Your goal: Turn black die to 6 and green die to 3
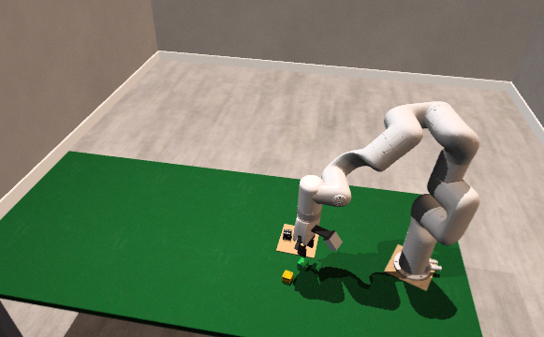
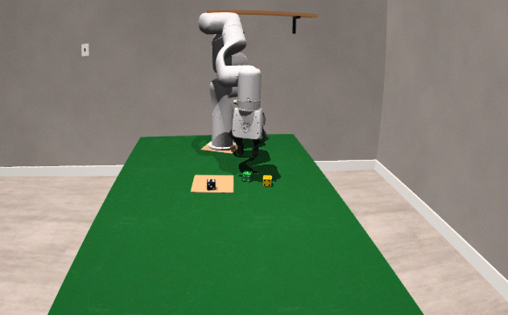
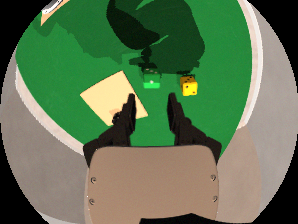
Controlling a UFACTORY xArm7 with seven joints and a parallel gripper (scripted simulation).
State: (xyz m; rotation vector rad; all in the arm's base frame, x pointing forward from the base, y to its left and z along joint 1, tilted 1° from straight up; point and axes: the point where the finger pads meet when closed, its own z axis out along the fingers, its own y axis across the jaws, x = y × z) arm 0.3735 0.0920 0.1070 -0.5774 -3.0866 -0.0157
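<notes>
The green die lies 90 mm below my hand. The rest, counted from my hand: tan mat (120 mm to the right, 110 mm below, 40 mm ahead); then yellow die (90 mm below, 70 mm to the left, 40 mm ahead); then black die (120 mm to the right, 90 mm below, 80 mm ahead).
</notes>
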